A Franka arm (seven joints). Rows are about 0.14 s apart.
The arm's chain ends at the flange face. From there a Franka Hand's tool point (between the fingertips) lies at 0.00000 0.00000 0.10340 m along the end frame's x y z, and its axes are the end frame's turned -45 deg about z.
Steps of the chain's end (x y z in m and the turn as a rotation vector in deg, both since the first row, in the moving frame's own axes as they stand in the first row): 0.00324, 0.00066, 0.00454, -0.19, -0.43, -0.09; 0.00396, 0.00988, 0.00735, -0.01, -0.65, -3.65; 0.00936, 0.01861, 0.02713, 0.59, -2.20, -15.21; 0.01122, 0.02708, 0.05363, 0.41, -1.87, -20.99; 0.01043, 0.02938, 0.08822, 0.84, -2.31, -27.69; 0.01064, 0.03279, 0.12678, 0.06, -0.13, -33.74; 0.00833, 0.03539, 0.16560, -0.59, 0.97, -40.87; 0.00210, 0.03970, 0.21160, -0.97, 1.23, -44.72
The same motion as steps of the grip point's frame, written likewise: 0.00103, 0.00245, 0.00454, 0.17, -0.44, -0.09; -0.00505, 0.00900, 0.00734, 0.45, -0.47, -3.65; -0.00904, 0.01653, 0.02705, 1.97, -1.14, -15.21; -0.01356, 0.02458, 0.05357, 1.61, -1.03, -20.99; -0.01616, 0.02473, 0.08813, 2.23, -1.04, -27.69; -0.01582, 0.03051, 0.12678, 0.13, -0.05, -33.74; -0.01801, 0.03257, 0.16558, -1.10, 0.27, -40.87; -0.02525, 0.03196, 0.21156, -1.56, 0.18, -44.72
